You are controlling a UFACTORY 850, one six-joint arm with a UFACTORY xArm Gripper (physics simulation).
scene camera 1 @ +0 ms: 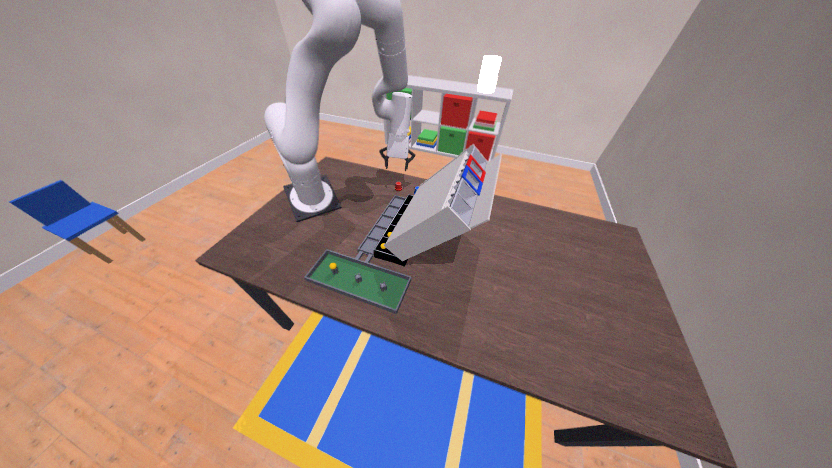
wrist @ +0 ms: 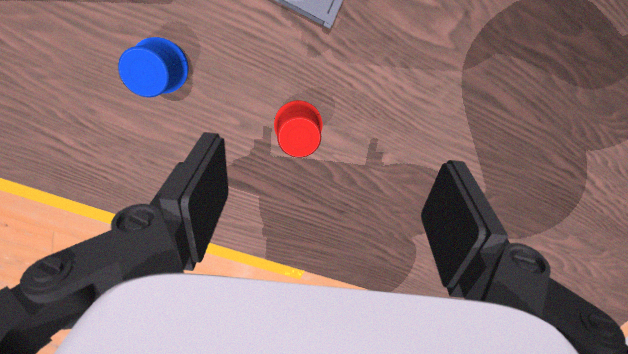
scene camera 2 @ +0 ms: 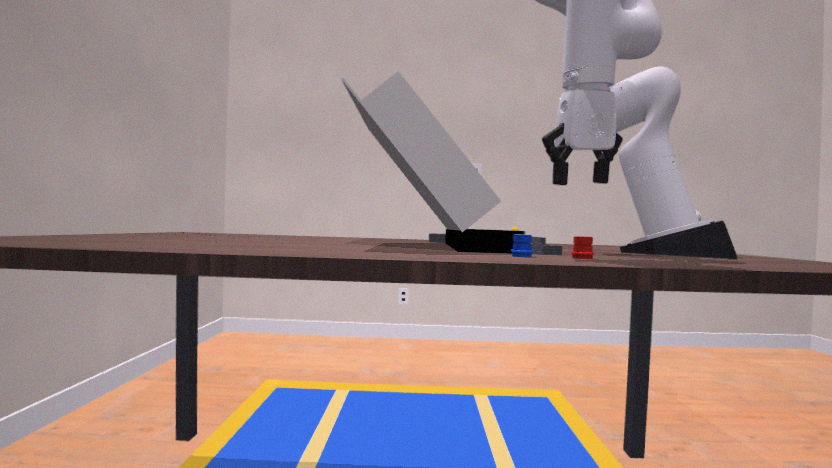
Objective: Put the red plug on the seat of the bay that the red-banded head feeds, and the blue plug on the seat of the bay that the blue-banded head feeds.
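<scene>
The red plug stands upright on the table. The blue plug stands beside it, partly hidden in scene camera 1. My gripper is open and empty, above the table and over the red plug's area. The red-banded head and blue-banded head are neighbours on the raised grey housing. The row of grey seats lies along its foot, with two yellow balls in the black bays. The channels inside the housing are hidden.
A green tray with a yellow ball and two small grey pieces lies at the seat row's near end. The tilted housing rises beside the plugs. The robot base stands on the other side.
</scene>
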